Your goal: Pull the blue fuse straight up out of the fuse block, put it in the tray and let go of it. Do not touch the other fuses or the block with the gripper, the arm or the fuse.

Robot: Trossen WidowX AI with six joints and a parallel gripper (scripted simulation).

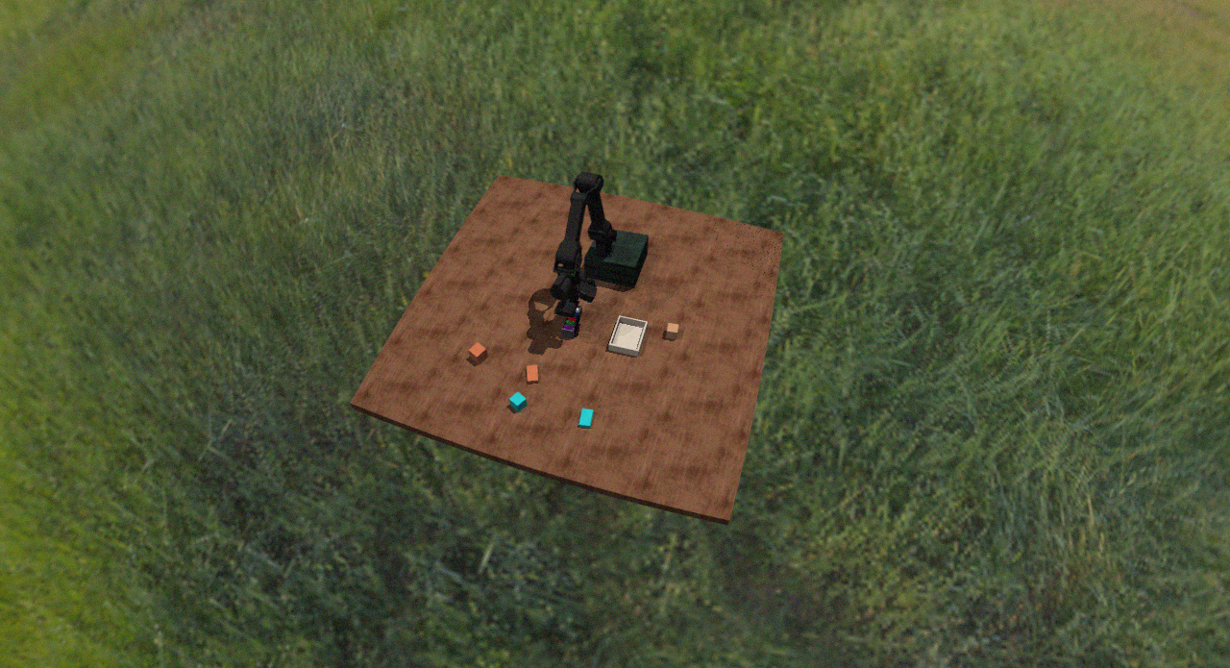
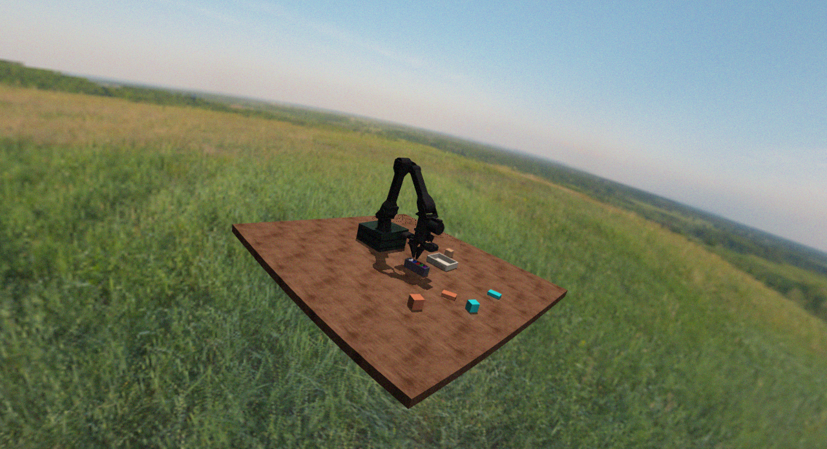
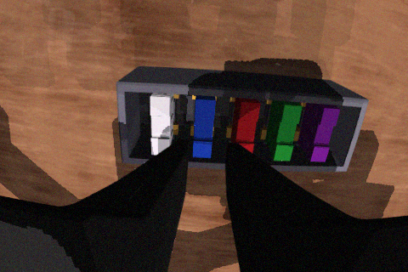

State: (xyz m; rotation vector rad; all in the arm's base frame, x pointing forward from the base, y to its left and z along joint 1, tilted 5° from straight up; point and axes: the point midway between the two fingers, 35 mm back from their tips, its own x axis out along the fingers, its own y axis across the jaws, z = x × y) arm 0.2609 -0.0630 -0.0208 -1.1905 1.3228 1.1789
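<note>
Right now my gripper tip is 30 mm above the blue fuse. Round my gripper tip: green fuse 40 mm ahead, 30 mm below; then white fuse 20 mm behind, 30 mm below; then red fuse 20 mm ahead, 30 mm below.
</note>
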